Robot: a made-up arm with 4 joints. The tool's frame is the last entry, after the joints.
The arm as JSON. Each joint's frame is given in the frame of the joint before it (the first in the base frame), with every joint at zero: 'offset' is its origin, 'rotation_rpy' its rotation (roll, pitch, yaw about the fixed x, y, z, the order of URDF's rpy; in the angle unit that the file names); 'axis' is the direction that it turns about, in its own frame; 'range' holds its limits. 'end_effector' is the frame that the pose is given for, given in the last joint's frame.
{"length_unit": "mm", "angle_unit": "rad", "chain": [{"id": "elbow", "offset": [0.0, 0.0, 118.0], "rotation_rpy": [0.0, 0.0, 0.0], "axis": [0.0, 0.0, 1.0], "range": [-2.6, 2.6]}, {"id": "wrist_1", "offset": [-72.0, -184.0, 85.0], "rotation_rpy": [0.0, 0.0, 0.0], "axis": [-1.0, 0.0, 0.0], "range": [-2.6, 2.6]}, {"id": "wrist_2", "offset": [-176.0, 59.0, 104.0], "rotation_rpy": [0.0, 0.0, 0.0], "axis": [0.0, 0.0, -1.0], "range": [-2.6, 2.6]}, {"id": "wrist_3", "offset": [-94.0, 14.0, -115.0], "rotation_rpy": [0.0, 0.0, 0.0], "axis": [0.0, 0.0, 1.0], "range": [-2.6, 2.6]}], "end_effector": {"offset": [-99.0, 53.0, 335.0], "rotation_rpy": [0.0, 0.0, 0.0]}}
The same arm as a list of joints. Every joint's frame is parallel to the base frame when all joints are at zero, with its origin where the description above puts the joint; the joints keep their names.
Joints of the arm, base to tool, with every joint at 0 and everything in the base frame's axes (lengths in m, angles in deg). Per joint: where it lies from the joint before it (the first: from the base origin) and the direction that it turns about. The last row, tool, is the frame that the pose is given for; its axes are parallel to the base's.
elbow: axis +z origin 0 0 0.118
wrist_1: axis -x origin -0.072 -0.184 0.085
wrist_2: axis -z origin -0.176 0.059 0.104
wrist_3: axis +z origin -0.094 0.014 -0.115
tool: origin -0.099 0.053 0.335
Joint limits (deg, base to tool): -148.97..148.97 -148.97..148.97 -148.97..148.97 -148.97..148.97

